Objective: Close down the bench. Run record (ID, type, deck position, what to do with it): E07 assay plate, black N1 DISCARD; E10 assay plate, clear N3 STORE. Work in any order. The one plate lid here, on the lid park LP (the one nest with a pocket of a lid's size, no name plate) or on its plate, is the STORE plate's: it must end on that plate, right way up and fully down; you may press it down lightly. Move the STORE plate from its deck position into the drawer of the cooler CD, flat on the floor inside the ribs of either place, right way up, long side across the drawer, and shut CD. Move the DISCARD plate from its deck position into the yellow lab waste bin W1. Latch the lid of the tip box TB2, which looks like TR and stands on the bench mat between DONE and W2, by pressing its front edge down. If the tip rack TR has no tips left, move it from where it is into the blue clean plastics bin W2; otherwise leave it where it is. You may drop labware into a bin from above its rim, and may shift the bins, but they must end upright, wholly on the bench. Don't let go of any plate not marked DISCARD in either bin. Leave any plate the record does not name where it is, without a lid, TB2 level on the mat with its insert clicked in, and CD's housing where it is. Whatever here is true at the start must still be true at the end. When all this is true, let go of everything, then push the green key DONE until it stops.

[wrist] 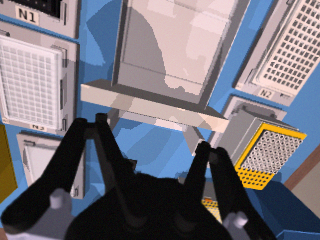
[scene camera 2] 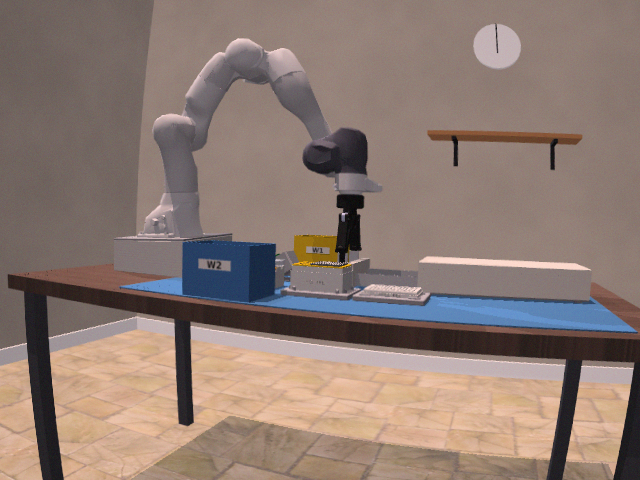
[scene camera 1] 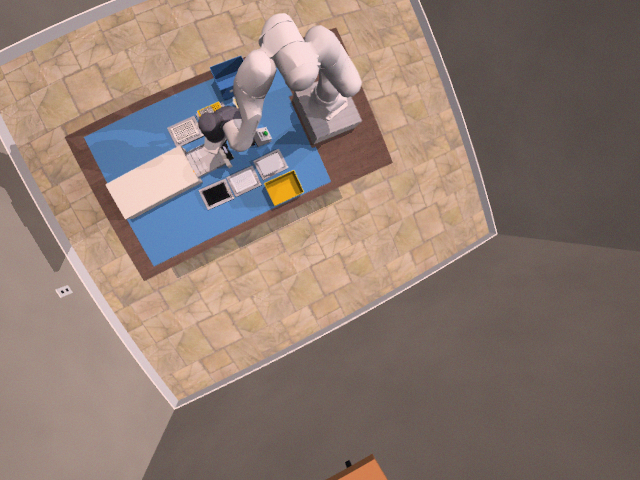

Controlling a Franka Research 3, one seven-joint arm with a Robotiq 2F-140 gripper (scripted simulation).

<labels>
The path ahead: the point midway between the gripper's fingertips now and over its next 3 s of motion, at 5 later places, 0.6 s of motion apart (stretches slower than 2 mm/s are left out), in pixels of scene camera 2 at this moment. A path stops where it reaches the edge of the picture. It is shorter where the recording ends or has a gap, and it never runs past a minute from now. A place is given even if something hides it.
The gripper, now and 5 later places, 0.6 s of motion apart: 347, 275; 348, 269; 348, 261; 349, 253; 349, 246; 349, 238
</labels>
